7 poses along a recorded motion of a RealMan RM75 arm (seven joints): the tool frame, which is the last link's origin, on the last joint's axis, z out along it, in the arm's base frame.
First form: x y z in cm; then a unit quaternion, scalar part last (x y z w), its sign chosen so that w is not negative.
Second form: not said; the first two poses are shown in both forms.
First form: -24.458 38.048 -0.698 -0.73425 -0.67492 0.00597 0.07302
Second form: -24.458 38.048 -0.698 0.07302 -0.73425 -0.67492 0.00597
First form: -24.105 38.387 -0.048 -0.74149 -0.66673 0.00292 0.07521
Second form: -24.105 38.387 -0.048 0.07521 -0.74149 -0.66673 0.00292
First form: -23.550 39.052 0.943 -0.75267 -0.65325 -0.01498 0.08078
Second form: -23.550 39.052 0.943 0.08078 -0.75267 -0.65325 -0.01498
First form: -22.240 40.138 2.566 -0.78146 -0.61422 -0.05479 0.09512
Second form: -22.240 40.138 2.566 0.09512 -0.78146 -0.61422 -0.05479
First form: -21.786 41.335 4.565 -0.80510 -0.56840 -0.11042 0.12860
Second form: -21.786 41.335 4.565 0.12860 -0.80510 -0.56840 -0.11042
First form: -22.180 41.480 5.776 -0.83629 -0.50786 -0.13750 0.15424
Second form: -22.180 41.480 5.776 0.15424 -0.83629 -0.50786 -0.13750
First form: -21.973 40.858 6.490 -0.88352 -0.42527 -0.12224 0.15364
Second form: -21.973 40.858 6.490 0.15364 -0.88352 -0.42527 -0.12224
